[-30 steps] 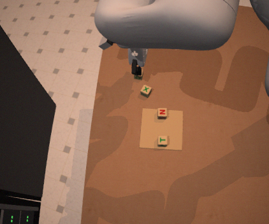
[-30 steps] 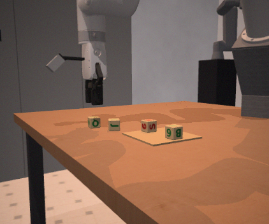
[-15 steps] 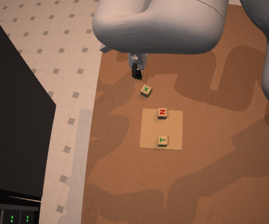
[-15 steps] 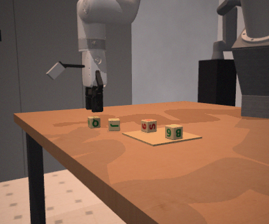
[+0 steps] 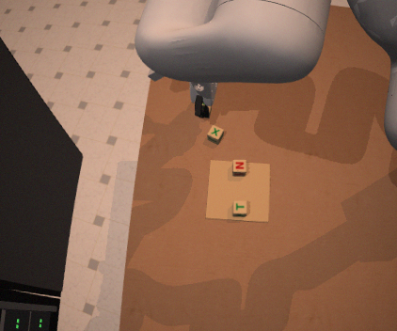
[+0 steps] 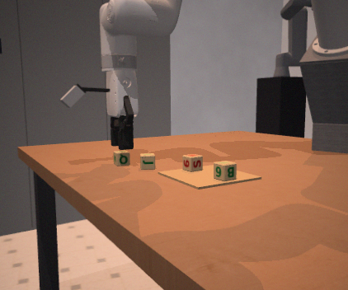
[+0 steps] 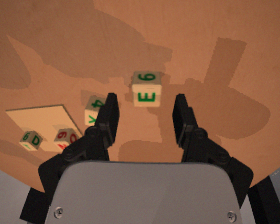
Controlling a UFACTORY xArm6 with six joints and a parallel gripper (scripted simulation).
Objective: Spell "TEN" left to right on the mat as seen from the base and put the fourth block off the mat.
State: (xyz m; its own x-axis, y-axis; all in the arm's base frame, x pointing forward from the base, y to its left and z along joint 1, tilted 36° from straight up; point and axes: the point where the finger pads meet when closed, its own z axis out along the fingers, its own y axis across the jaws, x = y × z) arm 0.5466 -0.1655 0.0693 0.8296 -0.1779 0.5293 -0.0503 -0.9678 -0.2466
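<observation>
Right now my hand is 4 cm above the E block. Round my hand: tan mat: 19 cm to the left, 10 cm behind, 5 cm below; X block: 7 cm to the left, 4 cm below, 3 cm behind; T block: 24 cm to the left, 11 cm behind, 4 cm below.
</observation>
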